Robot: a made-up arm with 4 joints.
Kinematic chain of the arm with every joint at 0, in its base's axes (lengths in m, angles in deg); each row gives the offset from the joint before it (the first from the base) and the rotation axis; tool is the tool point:
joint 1: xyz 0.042 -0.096 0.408 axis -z
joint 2: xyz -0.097 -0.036 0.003 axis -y
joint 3: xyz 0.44 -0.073 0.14 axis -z
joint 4: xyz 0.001 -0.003 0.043 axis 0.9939 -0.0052 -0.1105
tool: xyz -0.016 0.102 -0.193
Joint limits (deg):
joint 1: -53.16..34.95
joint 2: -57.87..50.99
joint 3: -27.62..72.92
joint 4: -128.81..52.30
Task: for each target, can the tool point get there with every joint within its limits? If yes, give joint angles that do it. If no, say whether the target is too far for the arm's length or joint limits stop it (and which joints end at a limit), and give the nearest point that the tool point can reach.
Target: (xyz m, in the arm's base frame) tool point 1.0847 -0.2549 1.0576
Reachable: no: too far | nearest point 0.5279 -0.1701 0.7481 | short by 0.643 m
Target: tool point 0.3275 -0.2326 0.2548
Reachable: yes | joints 15.98 -17.28 14.71 -12.76
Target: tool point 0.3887 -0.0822 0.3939
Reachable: yes | joints -22.26 2.42 -2.26 -29.32
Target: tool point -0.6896 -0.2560 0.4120
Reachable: no: joint limits stop it (at a limit: joint 1, joint 2) | nearest point -0.1749 -0.2201 0.7470 | short by 0.615 m
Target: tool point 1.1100 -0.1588 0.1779
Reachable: no: too far | nearest point 0.6066 -0.1292 0.2772 | short by 0.514 m
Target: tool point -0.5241 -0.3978 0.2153
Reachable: no: joint limits stop it (at a limit: joint 1, joint 2) | nearest point -0.0005 -0.3668 0.1602 | short by 0.527 m
